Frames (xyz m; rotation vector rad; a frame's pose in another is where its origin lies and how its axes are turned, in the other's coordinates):
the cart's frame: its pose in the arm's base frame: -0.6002 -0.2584 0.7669 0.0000 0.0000 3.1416
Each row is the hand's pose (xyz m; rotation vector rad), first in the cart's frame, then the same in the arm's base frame.
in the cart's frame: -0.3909 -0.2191 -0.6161 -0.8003 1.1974 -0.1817
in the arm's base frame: -0.2093 -0.0393 0.1508 -1.6346 -1.0925 2.2331
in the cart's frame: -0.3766 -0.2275 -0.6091 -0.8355 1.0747 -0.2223
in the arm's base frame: -0.2236 -0.0309 0.1578 -1.4633 -1.1376 2.2772
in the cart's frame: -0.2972 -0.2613 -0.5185 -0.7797 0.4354 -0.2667
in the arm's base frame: -0.3030 0.0029 0.2484 -0.6104 -1.0930 2.5978
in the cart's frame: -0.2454 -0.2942 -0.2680 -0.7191 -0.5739 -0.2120
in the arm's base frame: -0.3548 0.0358 0.4989 0.8161 -1.0226 2.6295
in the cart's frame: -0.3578 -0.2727 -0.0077 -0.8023 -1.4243 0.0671
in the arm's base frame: -0.2424 0.0143 0.7592 -1.9588 1.1034 -2.1077
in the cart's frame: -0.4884 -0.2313 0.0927 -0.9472 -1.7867 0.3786
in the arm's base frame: -0.1118 -0.0271 0.8596 -2.1282 1.1282 -1.4760
